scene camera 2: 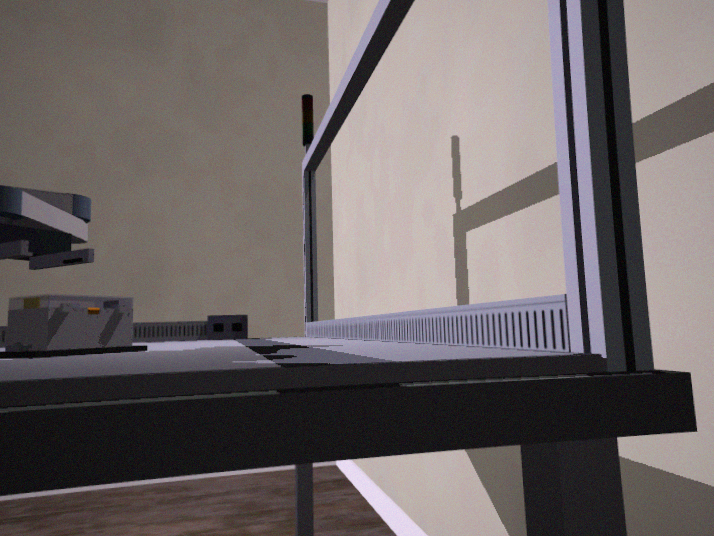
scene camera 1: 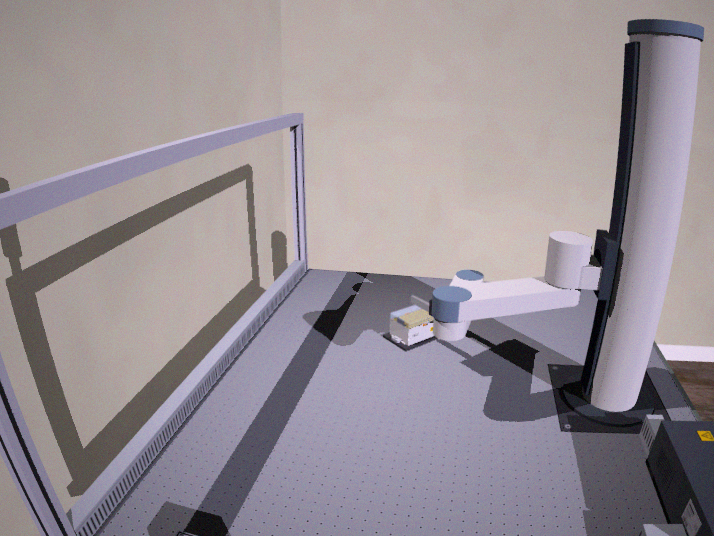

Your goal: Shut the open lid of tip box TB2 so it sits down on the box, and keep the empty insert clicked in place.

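Places are measured from the arm's base along level axes (x ahead, y left, z up), in millimetres.
Where they show: gripper, fingertip midpoint: [scene camera 2: 60, 251] [scene camera 1: 425, 294]; arm's base, origin of the base link: [scene camera 1: 607, 400].
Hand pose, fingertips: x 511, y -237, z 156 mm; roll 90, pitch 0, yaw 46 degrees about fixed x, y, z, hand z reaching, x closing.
Things, the pixels of their centre, and the offset from my fingertips. "spot": a spot on its surface instead.
- tip box, body centre: [scene camera 2: 73, 325] [scene camera 1: 415, 324] 25 mm ahead, 19 mm right, 105 mm down
- dark base plate, surface spot: [scene camera 2: 138, 348] spot: 106 mm ahead, 9 mm right, 139 mm down
- dark cabinet, surface spot: [scene camera 1: 686, 461] spot: 559 mm back, 613 mm left, 29 mm down
- small grey unit, surface spot: [scene camera 2: 227, 327] spot: 238 mm ahead, 867 mm left, 106 mm down
The tip box [scene camera 1: 403, 333] [scene camera 2: 74, 334] is a small pale box on a dark base plate [scene camera 1: 406, 346] [scene camera 2: 138, 348]; its label is too small to read. Its clear lid [scene camera 1: 406, 312] [scene camera 2: 74, 298] lies roughly level over the top. Whether it sits fully down cannot be told. Tan-yellow contents [scene camera 1: 416, 318] [scene camera 2: 31, 302] show at the top; whether the empty insert is clicked in is too small to tell. My gripper [scene camera 2: 29, 258] is shut and empty, above the box and apart from it. In scene camera 1 the arm largely hides it.
The arm's white column [scene camera 1: 651, 230] stands at the right, its link [scene camera 1: 519, 300] reaching left to the box. A metal frame [scene camera 1: 173, 151] [scene camera 2: 611, 173] runs along one table side. A dark cabinet [scene camera 1: 686, 461] stands at the front right. A small grey unit [scene camera 2: 227, 327] stands beyond the box.
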